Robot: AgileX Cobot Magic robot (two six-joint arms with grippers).
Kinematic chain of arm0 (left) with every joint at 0, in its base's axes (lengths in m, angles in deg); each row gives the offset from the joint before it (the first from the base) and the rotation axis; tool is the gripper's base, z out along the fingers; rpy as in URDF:
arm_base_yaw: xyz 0 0 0.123 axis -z
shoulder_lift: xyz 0 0 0 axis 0.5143 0.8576 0
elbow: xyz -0.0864 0.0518 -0.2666 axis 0.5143 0.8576 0
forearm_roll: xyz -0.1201 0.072 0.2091 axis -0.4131 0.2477 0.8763
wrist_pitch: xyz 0 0 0 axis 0.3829 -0.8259 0.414
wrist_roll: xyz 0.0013 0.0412 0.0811 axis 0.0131 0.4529 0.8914
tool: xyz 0 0 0 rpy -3.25 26.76 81.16
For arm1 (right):
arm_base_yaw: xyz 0 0 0.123 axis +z
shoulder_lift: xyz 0 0 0 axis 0.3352 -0.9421 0
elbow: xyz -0.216 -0.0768 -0.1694 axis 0.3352 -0.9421 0
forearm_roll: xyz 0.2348 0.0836 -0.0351 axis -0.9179 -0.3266 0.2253
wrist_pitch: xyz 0 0 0 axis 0.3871 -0.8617 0.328
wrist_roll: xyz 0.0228 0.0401 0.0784 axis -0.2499 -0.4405 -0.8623
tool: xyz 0 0 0 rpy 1.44 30.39 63.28
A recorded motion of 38 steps. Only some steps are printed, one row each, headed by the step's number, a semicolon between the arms.
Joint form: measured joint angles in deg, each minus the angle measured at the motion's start. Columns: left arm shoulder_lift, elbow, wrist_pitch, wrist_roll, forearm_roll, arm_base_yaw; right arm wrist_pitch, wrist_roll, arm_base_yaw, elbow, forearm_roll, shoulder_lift.
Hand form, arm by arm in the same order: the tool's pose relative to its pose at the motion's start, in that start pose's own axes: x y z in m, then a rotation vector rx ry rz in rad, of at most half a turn. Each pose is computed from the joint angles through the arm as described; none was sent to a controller.
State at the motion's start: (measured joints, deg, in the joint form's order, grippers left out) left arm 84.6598 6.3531 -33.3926 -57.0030 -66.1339 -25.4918; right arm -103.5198 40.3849 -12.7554 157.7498 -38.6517 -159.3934
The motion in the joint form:
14: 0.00 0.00 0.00 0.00 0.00 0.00; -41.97 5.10 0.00 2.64 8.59 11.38
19: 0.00 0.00 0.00 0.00 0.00 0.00; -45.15 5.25 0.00 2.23 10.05 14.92
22: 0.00 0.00 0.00 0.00 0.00 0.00; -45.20 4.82 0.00 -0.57 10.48 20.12
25: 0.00 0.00 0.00 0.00 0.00 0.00; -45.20 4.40 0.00 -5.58 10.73 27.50
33: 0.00 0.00 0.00 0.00 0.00 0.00; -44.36 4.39 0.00 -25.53 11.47 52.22
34: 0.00 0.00 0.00 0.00 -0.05 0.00; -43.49 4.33 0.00 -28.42 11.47 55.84
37: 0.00 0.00 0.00 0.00 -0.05 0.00; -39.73 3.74 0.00 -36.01 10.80 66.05
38: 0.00 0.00 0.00 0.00 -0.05 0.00; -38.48 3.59 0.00 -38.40 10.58 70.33
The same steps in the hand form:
14: 0.0000 0.0000 0.0000 0.0000 0.0000 0.0000; 0.0080 0.0145 -0.1009 0.0607 0.4948 -0.2379
19: 0.0000 0.0000 0.0000 0.0000 0.0000 0.0000; 0.0044 0.0176 -0.1270 0.0752 0.4959 -0.2632
22: 0.0000 0.0000 0.0000 0.0000 0.0000 0.0000; 0.0048 0.0210 -0.1566 0.0759 0.4551 -0.2670
25: 0.0000 0.0000 0.0000 0.0000 0.0000 0.0000; 0.0130 0.0230 -0.1948 0.0738 0.4141 -0.2687
33: 0.0000 0.0000 0.0000 0.0000 0.0000 0.0000; 0.0775 0.0125 -0.2946 0.0683 0.3171 -0.2884
34: 0.0000 -0.0001 0.0000 0.0008 0.0000 -0.0004; 0.0884 0.0100 -0.3058 0.0645 0.2894 -0.2897
37: 0.0000 -0.0001 0.0000 0.0008 0.0000 -0.0004; 0.1179 0.0040 -0.3339 0.0395 0.1801 -0.2813
38: 0.0000 -0.0001 0.0000 0.0008 0.0000 -0.0004; 0.1290 0.0019 -0.3464 0.0275 0.1265 -0.2816

